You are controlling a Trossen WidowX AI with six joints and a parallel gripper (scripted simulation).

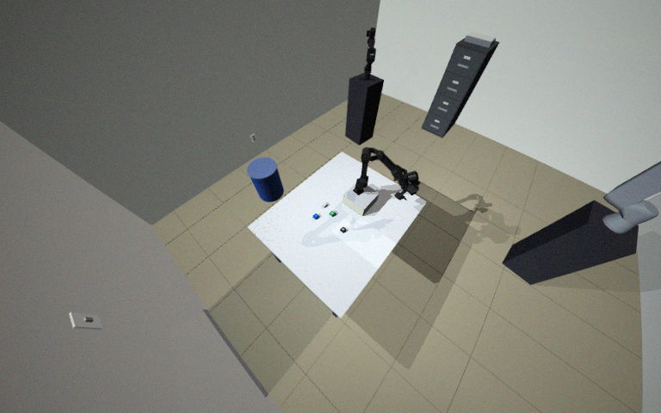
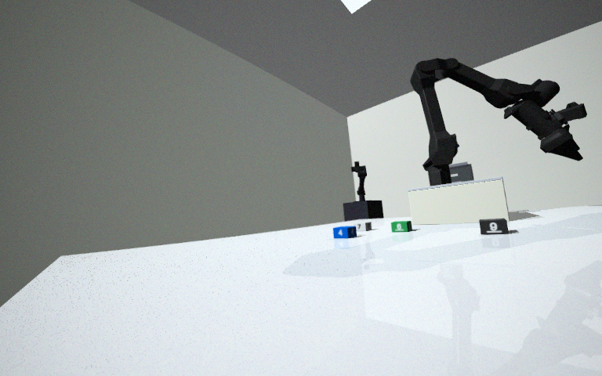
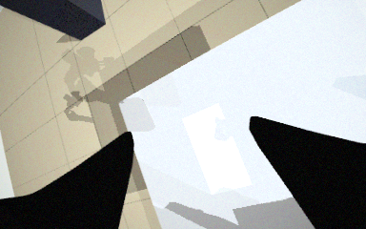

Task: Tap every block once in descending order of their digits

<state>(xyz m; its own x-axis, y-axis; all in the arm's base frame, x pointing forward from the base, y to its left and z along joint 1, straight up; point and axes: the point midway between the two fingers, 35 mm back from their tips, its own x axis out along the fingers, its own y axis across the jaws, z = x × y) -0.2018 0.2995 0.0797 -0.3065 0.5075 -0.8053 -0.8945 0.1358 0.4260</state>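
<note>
Now: gripper tip 500 mm short of the black block marked 9, 180 mm to the left of it and 140 mm above it. From my gripper tip the other things lie so: green block: 470 mm ahead, 340 mm to the right, 140 mm below; then pale grey block marked 7: 460 mm ahead, 440 mm to the right, 140 mm below; then blue block marked 4: 580 mm ahead, 400 mm to the right, 140 mm below.
</note>
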